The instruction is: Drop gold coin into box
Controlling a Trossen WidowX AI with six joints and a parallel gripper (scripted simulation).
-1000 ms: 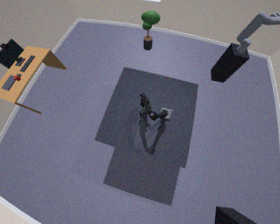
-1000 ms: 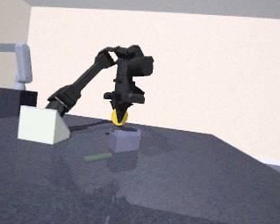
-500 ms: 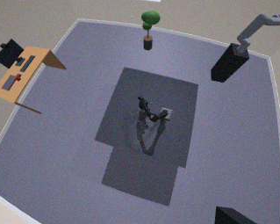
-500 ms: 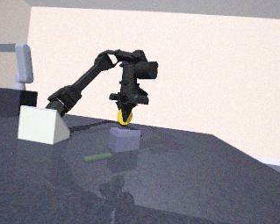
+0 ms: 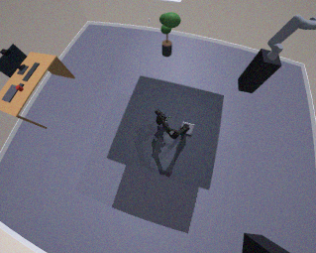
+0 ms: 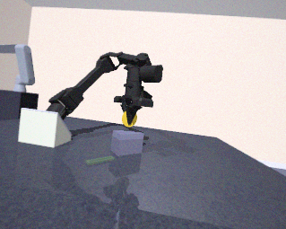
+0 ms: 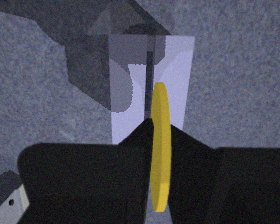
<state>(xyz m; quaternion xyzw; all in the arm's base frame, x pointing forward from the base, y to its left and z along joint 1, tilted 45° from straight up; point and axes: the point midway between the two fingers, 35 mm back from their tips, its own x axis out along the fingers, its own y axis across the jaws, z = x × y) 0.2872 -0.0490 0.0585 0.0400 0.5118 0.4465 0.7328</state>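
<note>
Right now the gold coin is 20 mm above my gripper tip.
</note>
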